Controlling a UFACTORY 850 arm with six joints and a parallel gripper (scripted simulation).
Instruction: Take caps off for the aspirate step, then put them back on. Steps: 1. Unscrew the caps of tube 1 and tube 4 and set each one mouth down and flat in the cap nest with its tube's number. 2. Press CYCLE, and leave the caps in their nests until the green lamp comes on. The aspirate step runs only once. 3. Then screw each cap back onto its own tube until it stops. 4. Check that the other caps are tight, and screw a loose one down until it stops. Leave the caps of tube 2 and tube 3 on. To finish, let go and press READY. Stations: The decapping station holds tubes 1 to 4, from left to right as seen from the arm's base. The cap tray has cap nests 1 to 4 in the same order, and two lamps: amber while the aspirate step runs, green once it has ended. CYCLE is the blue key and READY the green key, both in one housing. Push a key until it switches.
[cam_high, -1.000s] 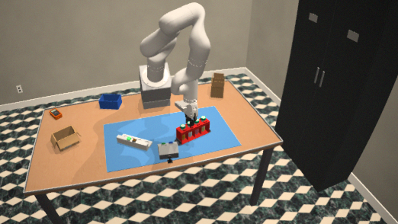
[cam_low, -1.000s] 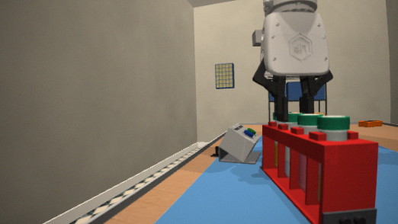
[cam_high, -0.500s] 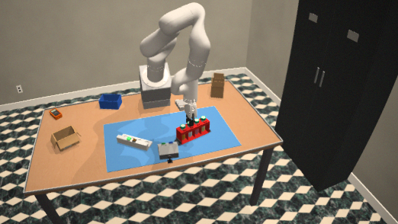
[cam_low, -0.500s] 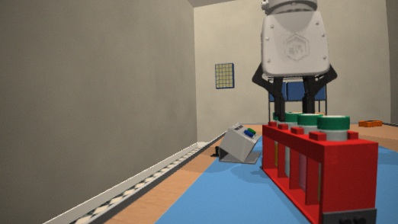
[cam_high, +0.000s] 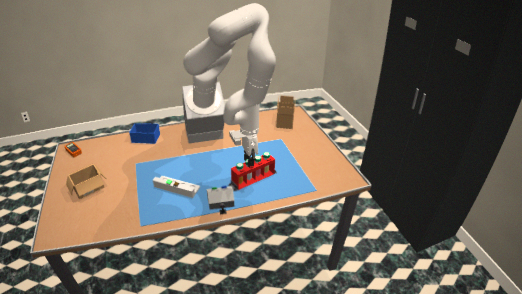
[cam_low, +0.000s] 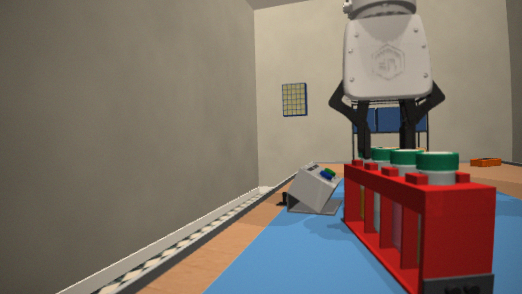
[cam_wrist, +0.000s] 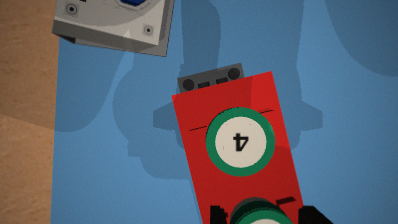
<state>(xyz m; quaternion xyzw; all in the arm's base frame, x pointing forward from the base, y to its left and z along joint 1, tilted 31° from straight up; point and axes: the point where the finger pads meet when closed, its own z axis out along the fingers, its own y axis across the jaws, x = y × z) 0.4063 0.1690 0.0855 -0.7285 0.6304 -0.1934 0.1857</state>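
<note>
Right now my hand is 2 cm short of the tube cap, 5 cm to the left of it and 1 cm above it. Round my hand: green cap: 4 cm behind, 10 cm to the left, 1 cm below; key housing: 12 cm ahead, 16 cm to the right, 8 cm below; blue cycle key: 10 cm ahead, 14 cm to the right, 6 cm below.
</note>
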